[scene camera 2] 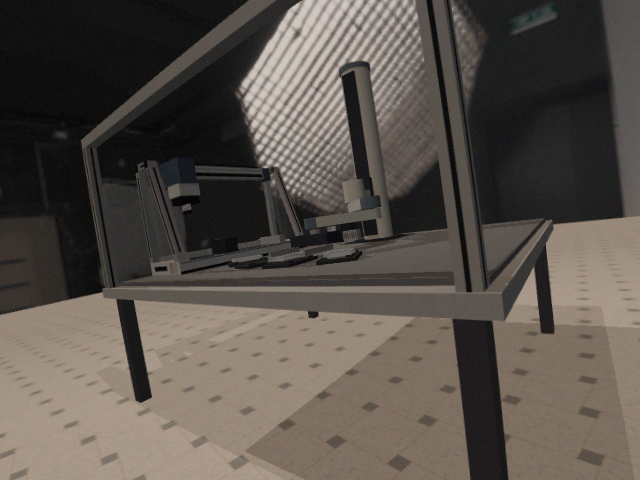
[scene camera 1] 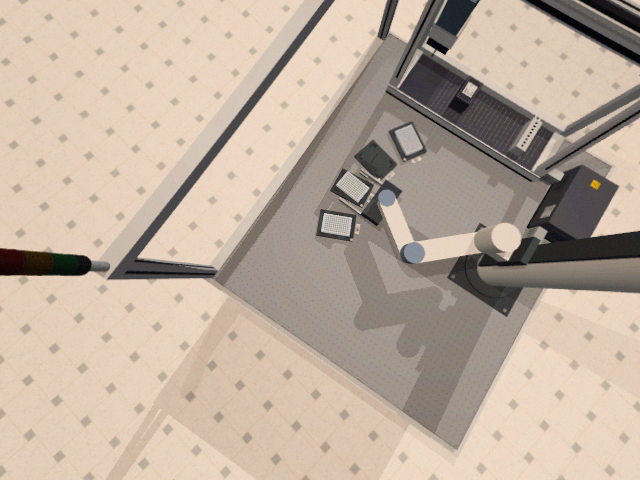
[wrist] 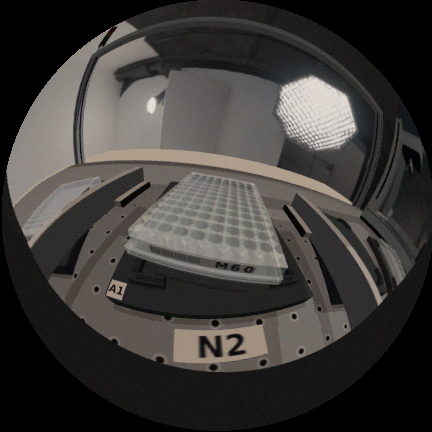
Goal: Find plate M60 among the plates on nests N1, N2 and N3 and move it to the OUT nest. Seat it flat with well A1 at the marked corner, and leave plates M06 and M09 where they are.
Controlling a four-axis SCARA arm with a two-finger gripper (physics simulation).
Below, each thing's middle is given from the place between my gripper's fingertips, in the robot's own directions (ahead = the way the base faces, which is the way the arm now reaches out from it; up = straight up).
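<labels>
My hand is 3 cm above the dark N2 nest (wrist: 137, 284) and 3 cm past it. As for the dark OUT nest (scene camera 1: 374, 159), it's 3 cm below my hand, 17 cm to the right of it and 4 cm behind it.
</labels>
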